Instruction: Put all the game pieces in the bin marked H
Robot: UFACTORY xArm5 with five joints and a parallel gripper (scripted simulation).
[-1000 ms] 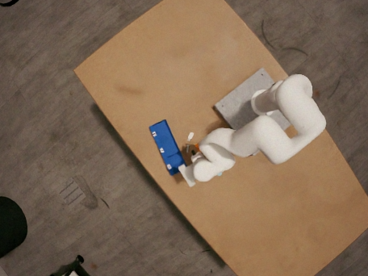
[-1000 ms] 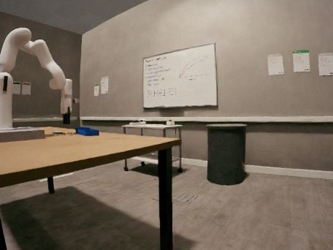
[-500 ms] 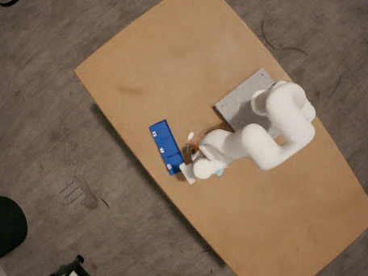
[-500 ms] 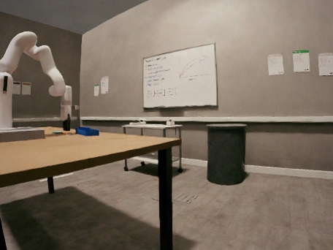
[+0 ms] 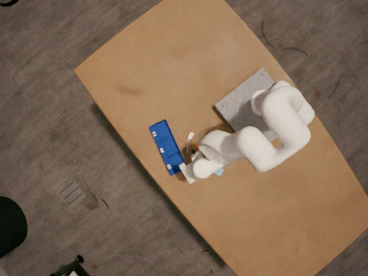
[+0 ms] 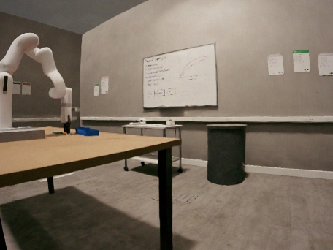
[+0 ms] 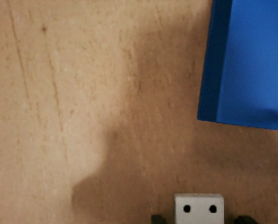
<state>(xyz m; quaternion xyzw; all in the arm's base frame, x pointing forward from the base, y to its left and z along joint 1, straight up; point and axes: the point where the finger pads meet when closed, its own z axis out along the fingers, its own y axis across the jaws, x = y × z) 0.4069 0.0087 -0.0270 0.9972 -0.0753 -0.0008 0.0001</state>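
My gripper is now 20 mm past the tiny black piece, 40 mm to the right of it and 20 mm above it. Also, from my hand: orange piece: 30 mm behind, 50 mm to the right, 20 mm below; grey piece: 80 mm to the right, 20 mm below; light blue card: 40 mm behind, 90 mm to the left, 20 mm below.
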